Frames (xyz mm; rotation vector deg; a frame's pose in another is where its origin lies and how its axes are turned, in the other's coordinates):
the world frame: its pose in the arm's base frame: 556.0 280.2 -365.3 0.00 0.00 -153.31
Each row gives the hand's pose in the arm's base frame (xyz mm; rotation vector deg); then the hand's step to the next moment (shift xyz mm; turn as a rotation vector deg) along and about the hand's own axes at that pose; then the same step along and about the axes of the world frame.
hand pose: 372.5 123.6 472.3 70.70 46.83 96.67
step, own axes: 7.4 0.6 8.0 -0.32 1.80 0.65
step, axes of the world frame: -8.8 -3.0 5.7 0.29 1.00 1.64
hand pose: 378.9 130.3 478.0 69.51 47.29 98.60
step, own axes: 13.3 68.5 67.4 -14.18 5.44 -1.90
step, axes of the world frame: -32.7 32.0 85.6 7.64 13.19 -1.36
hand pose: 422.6 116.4 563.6 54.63 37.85 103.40
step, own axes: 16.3 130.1 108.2 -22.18 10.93 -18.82
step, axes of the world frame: -4.6 40.2 165.1 25.47 15.39 -8.95
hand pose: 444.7 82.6 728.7 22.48 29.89 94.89
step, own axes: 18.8 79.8 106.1 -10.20 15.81 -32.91
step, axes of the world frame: 1.1 -25.6 131.6 33.05 0.69 -18.55
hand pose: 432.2 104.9 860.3 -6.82 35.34 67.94
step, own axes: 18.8 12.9 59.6 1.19 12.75 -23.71
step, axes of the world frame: -34.2 -32.6 42.9 19.70 -5.95 -17.40
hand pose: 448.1 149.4 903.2 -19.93 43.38 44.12
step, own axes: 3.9 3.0 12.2 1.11 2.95 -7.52
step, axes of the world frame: -9.7 -6.9 5.5 5.39 -1.03 -6.03
